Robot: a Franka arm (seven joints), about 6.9 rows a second.
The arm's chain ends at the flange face. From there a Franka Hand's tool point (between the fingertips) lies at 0.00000 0.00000 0.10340 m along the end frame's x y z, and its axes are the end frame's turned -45 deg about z.
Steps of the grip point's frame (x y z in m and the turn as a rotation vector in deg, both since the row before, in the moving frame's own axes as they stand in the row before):
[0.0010, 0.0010, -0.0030, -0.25, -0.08, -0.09]
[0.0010, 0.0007, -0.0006, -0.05, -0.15, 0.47]
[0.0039, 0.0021, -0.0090, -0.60, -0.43, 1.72]
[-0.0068, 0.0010, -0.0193, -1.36, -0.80, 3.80]
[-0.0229, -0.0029, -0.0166, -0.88, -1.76, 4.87]
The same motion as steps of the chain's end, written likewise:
[0.0012, -0.0004, -0.0030, -0.23, 0.12, -0.09]
[0.0013, -0.0005, -0.0006, -0.14, -0.07, 0.47]
[0.0040, -0.0026, -0.0090, -0.73, 0.12, 1.72]
[-0.0047, 0.0027, -0.0193, -1.53, 0.40, 3.80]
[-0.0170, 0.0108, -0.0165, -1.87, -0.62, 4.87]

